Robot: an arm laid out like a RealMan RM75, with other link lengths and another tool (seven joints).
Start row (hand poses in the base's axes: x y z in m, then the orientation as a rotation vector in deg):
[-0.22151 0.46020 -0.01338 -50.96 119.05 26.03]
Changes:
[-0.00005 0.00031 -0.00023 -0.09 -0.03 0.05]
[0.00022 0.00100 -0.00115 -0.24 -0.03 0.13]
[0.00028 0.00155 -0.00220 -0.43 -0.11 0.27]
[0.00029 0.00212 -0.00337 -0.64 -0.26 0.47]
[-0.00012 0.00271 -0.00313 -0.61 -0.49 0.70]
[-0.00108 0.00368 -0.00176 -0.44 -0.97 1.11]
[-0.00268 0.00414 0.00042 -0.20 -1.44 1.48]
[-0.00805 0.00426 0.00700 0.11 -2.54 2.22]
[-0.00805 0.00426 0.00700 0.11 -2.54 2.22]
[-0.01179 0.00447 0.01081 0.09 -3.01 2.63]
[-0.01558 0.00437 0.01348 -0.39 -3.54 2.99]
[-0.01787 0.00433 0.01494 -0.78 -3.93 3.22]
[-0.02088 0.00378 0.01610 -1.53 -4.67 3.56]
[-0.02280 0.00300 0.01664 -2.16 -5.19 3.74]
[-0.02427 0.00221 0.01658 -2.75 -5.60 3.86]
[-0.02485 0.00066 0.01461 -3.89 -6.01 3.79]
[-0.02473 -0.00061 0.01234 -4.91 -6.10 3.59]
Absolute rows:
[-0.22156 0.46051 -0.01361 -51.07 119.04 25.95]
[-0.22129 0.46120 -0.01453 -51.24 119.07 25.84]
[-0.22123 0.46175 -0.01558 -51.51 119.02 25.68]
[-0.22122 0.46232 -0.01675 -51.85 118.90 25.50]
[-0.22163 0.46291 -0.01651 -52.10 118.59 25.53]
[-0.22259 0.46388 -0.01514 -52.46 117.94 25.66]
[-0.22419 0.46434 -0.01296 -52.74 117.28 25.85]
[-0.22956 0.46446 -0.00638 -53.40 115.89 25.96]
[-0.22956 0.46446 -0.00638 -53.40 115.89 25.96]
[-0.23330 0.46467 -0.00257 -53.86 115.31 25.91]
[-0.23709 0.46457 0.00010 -54.54 114.88 25.34]
[-0.23938 0.46453 0.00156 -55.03 114.58 24.86]
[-0.24239 0.46398 0.00272 -55.84 114.06 23.90]
[-0.24431 0.46320 0.00326 -56.41 113.75 23.09]
[-0.24578 0.46241 0.00320 -56.89 113.54 22.35]
[-0.24636 0.46086 0.00123 -57.48 113.60 20.96]
[-0.24624 0.45959 -0.00104 -57.85 113.96 19.79]

